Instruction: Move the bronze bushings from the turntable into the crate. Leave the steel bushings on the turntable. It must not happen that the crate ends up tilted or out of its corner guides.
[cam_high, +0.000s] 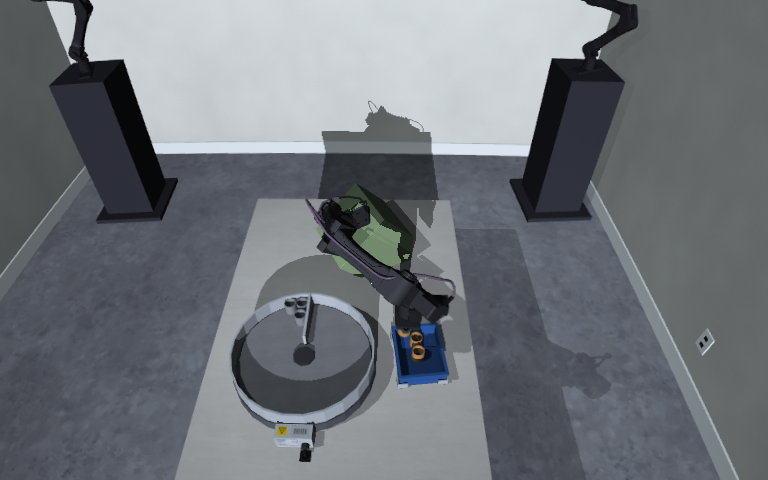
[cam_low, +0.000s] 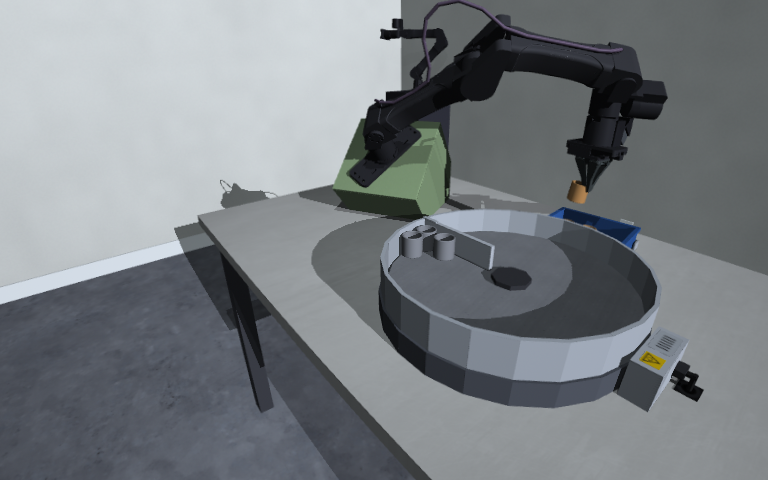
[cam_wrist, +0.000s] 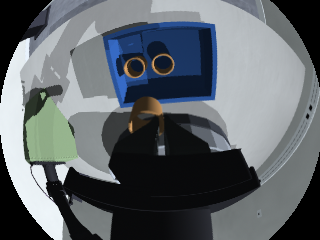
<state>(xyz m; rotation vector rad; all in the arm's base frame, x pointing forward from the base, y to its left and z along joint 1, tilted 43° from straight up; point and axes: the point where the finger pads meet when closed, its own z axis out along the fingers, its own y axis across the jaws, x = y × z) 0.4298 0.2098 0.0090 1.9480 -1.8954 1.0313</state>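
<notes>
My hand is 120 mm above the blue crate and 50 mm to the right of it. From my hand the other things lie so: turntable (300 mm to the right, 90 mm below, 10 mm ahead).
</notes>
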